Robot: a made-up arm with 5 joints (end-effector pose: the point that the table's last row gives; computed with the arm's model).
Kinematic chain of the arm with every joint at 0, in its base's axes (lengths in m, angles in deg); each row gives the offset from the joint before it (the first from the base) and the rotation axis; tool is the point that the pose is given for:
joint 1: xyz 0 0 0.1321 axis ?
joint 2: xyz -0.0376 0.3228 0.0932 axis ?
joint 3: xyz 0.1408 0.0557 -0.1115 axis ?
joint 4: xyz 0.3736 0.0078 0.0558 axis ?
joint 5: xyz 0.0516 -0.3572 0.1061 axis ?
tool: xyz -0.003 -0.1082 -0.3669
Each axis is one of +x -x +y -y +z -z.
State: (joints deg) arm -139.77 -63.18 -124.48 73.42 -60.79
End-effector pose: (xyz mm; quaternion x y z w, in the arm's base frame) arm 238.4 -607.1 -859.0 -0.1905 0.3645 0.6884 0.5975
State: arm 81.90 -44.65 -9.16 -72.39 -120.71
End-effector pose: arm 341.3 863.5 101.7 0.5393 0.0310 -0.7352 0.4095
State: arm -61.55 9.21 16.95 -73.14 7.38
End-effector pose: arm 582.0 -160.0 -390.3 0.1100 -0.1028 0.0238 0.9883
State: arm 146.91 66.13 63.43 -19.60 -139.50
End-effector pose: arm -198.9 338.2 -204.4 -0.3169 0.2540 -0.9074 0.1076
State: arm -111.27 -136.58 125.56 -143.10 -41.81
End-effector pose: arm -279.8 290.8 496.1 -0.7487 -0.6236 0.1364 0.1785
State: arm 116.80 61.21 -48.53 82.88 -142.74
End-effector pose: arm -285.4 -1017.0 842.6 -0.4814 -0.8550 -0.1927 0.0042
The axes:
joint 1: +x
joint 2: -y
joint 3: -z
joint 4: -x
joint 5: +y

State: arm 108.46 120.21 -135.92 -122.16 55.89
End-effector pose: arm 397.0 -200.0 296.4 0.2197 0.0663 0.6797 0.6967
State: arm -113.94 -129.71 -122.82 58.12 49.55
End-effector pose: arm -56.1 -602.1 -353.6 -0.1874 0.8443 0.0533 0.4991
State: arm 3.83 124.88 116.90 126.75 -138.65
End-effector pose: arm -319.8 -507.6 439.3 -0.4961 -0.6712 -0.3457 0.4289
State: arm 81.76 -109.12 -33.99 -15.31 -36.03
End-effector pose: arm -672.7 679.5 449.9 0.7210 0.4731 0.3635 0.3523
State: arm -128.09 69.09 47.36 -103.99 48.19
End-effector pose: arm 558.3 -16.3 -413.4 -0.1902 0.2574 0.5851 0.7451
